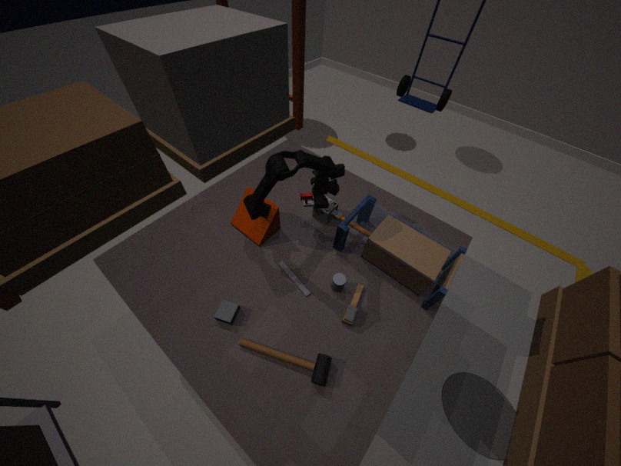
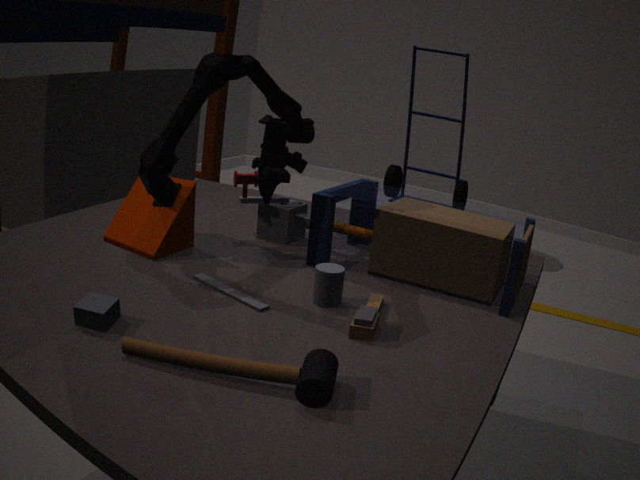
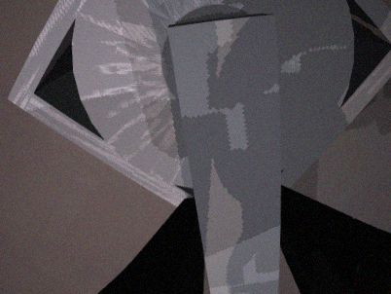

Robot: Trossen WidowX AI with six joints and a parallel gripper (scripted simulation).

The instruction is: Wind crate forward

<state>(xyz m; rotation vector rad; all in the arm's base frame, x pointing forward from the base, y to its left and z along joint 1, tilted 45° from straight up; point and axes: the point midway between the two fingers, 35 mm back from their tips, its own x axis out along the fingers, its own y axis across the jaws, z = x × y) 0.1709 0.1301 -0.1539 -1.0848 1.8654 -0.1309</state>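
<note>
Right now the red knob is 4 cm behind my gripper tip, 3 cm to the right of it and 5 cm above it. Round my gripper tip: flat grey bar 11 cm ahead, 36 cm to the right, 9 cm below; then grey winch 2 cm ahead, 2 cm to the left, 6 cm below; then small wooden tool 38 cm ahead, 32 cm to the right, 7 cm below.
</note>
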